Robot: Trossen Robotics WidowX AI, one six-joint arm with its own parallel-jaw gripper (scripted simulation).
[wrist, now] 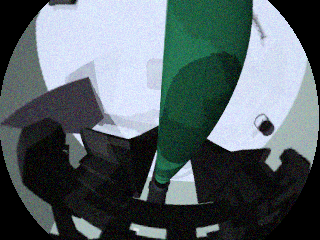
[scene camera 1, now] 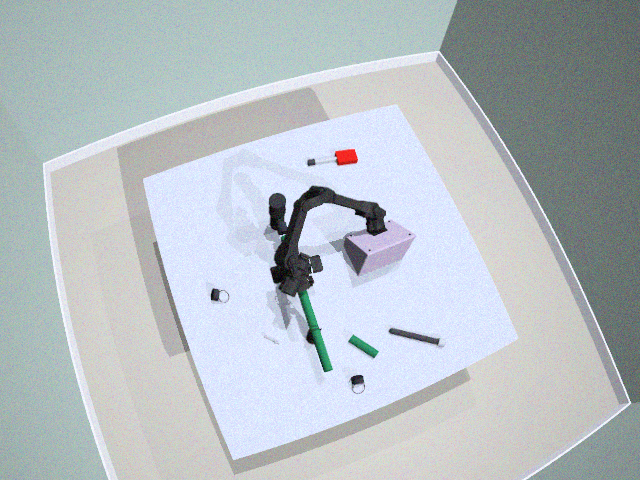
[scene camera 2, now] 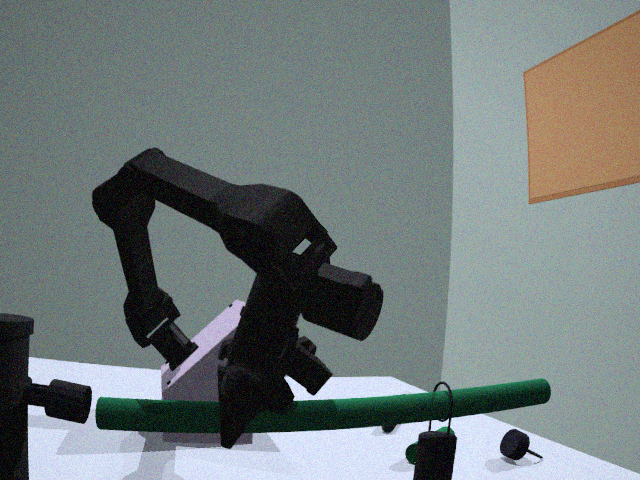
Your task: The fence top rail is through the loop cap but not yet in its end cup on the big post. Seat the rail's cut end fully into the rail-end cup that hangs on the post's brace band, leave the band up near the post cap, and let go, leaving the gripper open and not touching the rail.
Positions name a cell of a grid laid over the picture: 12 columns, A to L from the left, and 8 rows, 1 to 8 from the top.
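Observation:
My gripper (scene camera 2: E8) (wrist: G5), holding a green top rail (scene camera 2: G7) (wrist: H2) (scene camera 1: G7). Also a dark rail-end cup (scene camera 2: B7).

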